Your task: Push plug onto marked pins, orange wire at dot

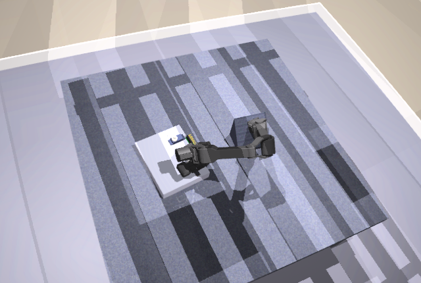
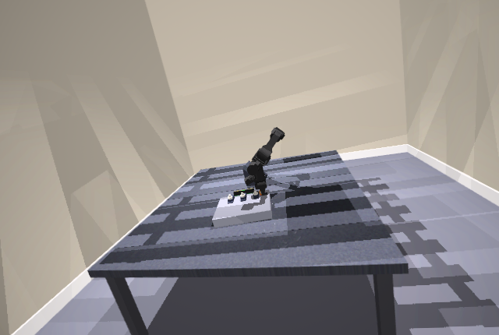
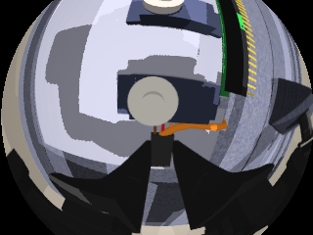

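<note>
The green band is 120 mm to the right of my gripper tip, 40 mm behind it and 20 mm above it. The rest, counted from my gripper tip: printed holder 110 mm to the right, 110 mm ahead, 30 mm below; servo 120 mm to the right, 10 mm below, 10 mm ahead.
</note>
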